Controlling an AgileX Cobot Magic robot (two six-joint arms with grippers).
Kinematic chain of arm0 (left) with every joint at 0, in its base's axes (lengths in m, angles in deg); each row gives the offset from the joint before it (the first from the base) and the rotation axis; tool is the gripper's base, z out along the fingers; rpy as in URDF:
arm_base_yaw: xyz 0 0 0.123 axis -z
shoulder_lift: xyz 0 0 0 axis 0.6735 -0.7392 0
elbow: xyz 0.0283 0.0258 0.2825 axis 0.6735 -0.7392 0
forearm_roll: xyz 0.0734 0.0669 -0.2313 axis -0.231 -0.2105 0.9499
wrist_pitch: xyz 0 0 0 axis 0.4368 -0.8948 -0.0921
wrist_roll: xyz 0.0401 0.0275 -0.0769 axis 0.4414 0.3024 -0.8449
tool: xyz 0 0 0 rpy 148 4.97 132.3
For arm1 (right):
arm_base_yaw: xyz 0 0 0.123 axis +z
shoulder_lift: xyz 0 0 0 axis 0.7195 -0.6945 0
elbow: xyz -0.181 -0.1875 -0.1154 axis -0.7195 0.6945 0
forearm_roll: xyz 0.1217 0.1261 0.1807 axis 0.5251 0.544 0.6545
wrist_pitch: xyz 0 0 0 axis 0.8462 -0.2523 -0.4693
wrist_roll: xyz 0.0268 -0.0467 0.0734 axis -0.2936 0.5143 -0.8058
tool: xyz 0 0 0 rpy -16.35 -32.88 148.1
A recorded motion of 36 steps. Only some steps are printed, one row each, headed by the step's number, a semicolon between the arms.
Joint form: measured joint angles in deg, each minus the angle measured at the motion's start. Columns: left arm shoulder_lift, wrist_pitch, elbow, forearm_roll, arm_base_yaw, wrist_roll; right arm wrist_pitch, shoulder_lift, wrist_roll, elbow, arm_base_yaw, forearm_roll.
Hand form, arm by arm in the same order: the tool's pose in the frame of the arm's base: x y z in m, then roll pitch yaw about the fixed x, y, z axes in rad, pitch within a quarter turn. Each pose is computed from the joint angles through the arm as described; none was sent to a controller.
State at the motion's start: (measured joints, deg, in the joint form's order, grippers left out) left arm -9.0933 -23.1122 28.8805 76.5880 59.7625 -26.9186; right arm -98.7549 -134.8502 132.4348 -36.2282 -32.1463 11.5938
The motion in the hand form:
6: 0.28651 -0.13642 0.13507 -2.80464 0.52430 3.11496; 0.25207 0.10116 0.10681 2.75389 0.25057 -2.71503
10: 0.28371 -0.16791 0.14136 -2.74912 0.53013 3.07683; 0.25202 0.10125 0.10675 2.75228 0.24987 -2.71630
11: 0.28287 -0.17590 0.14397 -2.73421 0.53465 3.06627; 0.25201 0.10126 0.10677 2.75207 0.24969 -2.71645
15: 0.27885 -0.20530 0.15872 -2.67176 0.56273 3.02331; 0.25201 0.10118 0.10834 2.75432 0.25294 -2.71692
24: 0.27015 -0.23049 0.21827 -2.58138 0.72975 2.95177; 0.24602 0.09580 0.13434 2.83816 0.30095 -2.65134
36: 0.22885 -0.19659 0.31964 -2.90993 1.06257 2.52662; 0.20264 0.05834 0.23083 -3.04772 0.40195 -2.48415
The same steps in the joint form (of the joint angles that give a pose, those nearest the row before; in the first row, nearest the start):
6: -2.27 0.11 2.62 3.74 5.87 0.19; -0.19 -0.14 0.00 -0.09 0.01 0.17
10: -3.16 -1.18 5.44 6.13 10.74 0.22; -0.24 -0.16 0.00 -0.09 0.00 0.25
11: -3.28 -1.54 6.25 6.61 11.92 0.22; -0.25 -0.15 -0.02 -0.09 0.00 0.25
15: -3.16 -3.31 9.61 7.91 16.06 0.27; -0.26 0.19 -0.37 -0.11 0.02 -0.04
24: 3.00 -5.72 14.44 6.87 19.71 2.01; -0.61 6.79 -6.11 0.36 0.30 -8.91
36: 21.77 -9.29 15.08 -18.80 19.78 -5.57; -9.15 33.37 -30.68 0.86 0.51 -44.08

